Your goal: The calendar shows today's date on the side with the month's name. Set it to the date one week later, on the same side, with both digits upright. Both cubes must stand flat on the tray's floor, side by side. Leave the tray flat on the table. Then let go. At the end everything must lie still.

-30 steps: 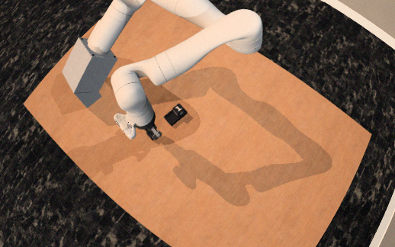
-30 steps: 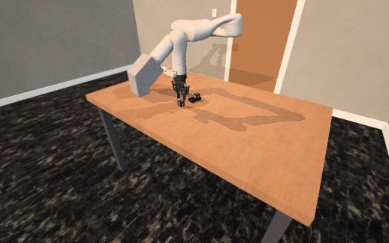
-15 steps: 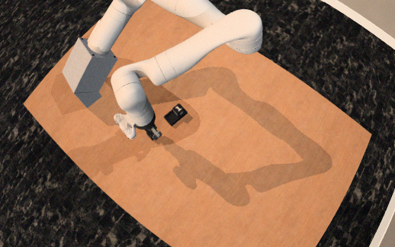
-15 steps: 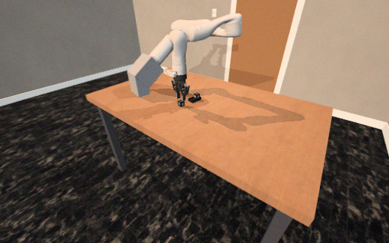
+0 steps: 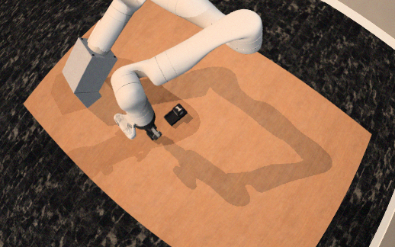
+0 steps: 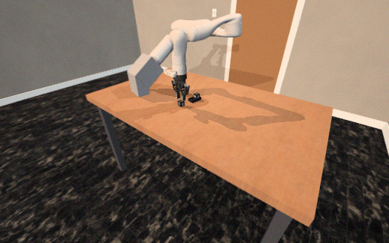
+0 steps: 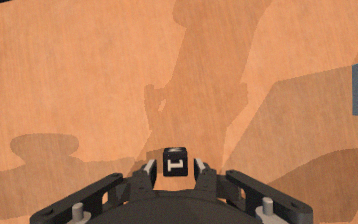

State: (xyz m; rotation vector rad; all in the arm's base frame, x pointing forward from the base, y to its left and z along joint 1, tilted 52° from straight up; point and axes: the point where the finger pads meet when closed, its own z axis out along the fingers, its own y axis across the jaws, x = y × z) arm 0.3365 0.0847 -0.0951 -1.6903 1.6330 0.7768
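Right now the black calendar tray is 110 mm to the left of my hand and 50 mm below it.
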